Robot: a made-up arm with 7 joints.
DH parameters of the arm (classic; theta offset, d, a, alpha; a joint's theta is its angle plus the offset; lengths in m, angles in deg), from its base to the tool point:
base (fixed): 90 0.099 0 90
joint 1: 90 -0.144 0.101 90
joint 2: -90 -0.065 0.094 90
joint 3: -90 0.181 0.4 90
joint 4: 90 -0.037 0.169 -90
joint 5: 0 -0.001 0.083 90
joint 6: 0 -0.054 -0.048 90
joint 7: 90 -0.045 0.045 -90
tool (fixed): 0 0.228 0 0
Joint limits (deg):
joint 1: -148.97..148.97
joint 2: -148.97..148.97
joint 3: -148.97..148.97
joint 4: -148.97..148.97
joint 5: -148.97..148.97
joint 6: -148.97..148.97
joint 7: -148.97..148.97
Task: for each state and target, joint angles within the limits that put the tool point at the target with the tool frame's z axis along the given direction. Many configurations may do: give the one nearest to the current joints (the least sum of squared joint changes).
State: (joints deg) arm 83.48 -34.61 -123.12 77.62 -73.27 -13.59 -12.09
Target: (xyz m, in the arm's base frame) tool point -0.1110 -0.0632 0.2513 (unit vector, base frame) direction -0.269 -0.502 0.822
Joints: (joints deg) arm 56.61 -27.67 -124.56 79.45 -23.39 -64.53 -25.64
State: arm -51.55 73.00 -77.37 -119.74 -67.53 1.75 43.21
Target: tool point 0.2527 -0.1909 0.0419 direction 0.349 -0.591 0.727
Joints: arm -44.22 33.08 -113.35 -129.04 -63.00 21.15 28.74
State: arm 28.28 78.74 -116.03 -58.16 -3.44 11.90 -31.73
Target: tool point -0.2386 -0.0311 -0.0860 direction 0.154 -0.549 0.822
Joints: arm 8.68 89.41 -104.21 -108.90 -9.86 27.93 2.04
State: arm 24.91 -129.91 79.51 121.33 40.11 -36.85 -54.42
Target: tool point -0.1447 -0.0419 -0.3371 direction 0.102 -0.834 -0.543
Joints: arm 40.77 -90.88 69.03 148.97 34.26 -11.31 -43.08
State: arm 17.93 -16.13 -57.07 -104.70 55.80 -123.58 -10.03
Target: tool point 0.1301 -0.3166 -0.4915 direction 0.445 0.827 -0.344
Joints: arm 33.30 -28.28 -19.57 -74.72 25.54 -73.45 -5.35
